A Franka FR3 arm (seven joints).
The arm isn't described. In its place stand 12 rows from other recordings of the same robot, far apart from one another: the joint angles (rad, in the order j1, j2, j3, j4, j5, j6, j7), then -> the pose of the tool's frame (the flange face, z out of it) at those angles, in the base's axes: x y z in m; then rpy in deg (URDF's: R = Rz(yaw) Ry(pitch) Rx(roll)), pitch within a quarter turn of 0, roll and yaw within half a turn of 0.
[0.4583 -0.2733 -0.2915 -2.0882 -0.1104 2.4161 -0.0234] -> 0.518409 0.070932 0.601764 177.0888 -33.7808 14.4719
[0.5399 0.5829 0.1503 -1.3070 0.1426 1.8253 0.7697] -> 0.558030 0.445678 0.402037 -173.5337 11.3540 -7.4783
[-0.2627 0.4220 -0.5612 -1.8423 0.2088 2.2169 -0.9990] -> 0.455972 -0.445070 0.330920 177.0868 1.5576 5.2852
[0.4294 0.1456 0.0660 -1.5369 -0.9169 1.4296 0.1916] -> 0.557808 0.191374 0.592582 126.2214 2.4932 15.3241
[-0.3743 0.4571 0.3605 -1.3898 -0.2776 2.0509 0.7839] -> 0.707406 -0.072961 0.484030 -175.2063 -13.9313 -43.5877
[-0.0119 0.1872 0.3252 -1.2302 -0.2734 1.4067 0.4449] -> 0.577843 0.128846 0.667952 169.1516 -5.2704 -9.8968
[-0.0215 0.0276 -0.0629 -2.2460 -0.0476 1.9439 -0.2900] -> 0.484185 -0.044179 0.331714 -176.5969 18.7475 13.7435
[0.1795 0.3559 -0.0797 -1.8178 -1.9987 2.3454 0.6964] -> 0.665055 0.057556 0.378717 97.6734 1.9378 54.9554
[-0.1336 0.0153 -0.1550 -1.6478 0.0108 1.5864 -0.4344] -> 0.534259 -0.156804 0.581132 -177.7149 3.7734 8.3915
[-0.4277 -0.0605 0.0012 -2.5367 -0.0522 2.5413 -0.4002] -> 0.419031 -0.189710 0.301201 176.8548 -2.6763 0.9798
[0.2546 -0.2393 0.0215 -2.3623 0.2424 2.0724 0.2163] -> 0.437944 0.137095 0.418234 -169.4891 5.9327 -3.0803
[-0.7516 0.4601 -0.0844 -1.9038 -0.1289 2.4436 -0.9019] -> 0.430397 -0.472042 0.265090 172.1648 3.1397 9.6220
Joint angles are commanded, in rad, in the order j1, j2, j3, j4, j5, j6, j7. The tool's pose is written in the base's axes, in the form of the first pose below.
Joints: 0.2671 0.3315 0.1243 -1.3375 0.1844 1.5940 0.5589
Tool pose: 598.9, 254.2, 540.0, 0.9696, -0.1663, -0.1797, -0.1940, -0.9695, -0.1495
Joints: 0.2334 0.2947 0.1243 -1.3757 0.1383 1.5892 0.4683
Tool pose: 598.0, 227.3, 544.3, 0.9825, -0.1120, -0.1487, -0.1302, -0.9844, -0.1184
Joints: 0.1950 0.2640 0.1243 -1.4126 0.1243 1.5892 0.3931
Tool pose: 597.7, 201.3, 546.1, 0.9875, -0.0757, -0.1385, -0.0914, -0.9896, -0.1107
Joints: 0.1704 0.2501 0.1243 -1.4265 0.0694 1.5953 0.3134
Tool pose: 600.8, 180.6, 548.0, 0.9941, -0.0219, -0.1063, -0.0294, -0.9971, -0.0702
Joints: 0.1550 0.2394 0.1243 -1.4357 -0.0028 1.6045 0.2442
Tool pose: 603.6, 163.9, 550.6, 0.9968, 0.0330, -0.0731, 0.0324, -0.9994, -0.0092
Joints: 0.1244 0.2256 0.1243 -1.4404 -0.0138 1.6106 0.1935
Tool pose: 605.9, 144.0, 557.4, 0.9970, 0.0537, -0.0553, 0.0536, -0.9986, -0.0034
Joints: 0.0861 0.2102 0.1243 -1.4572 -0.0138 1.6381 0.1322
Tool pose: 609.4, 121.0, 561.3, 0.9966, 0.0770, -0.0291, 0.0768, -0.9970, -0.0084
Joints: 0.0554 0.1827 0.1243 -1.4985 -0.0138 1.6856 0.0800
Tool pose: 608.9, 102.7, 562.6, 0.9951, 0.0989, 0.0051, 0.0990, -0.9950, -0.0092
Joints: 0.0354 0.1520 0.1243 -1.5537 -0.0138 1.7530 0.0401
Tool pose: 606.9, 91.3, 560.9, 0.9917, 0.1193, 0.0482, 0.1198, -0.9928, -0.0070
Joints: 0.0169 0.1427 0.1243 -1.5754 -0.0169 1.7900 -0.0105
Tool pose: 608.5, 80.2, 559.5, 0.9857, 0.1519, 0.0729, 0.1523, -0.9883, -0.0001
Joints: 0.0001 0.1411 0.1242 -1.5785 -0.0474 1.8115 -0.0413
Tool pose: 611.6, 67.7, 561.1, 0.9807, 0.1726, 0.0915, 0.1703, -0.9848, 0.0333
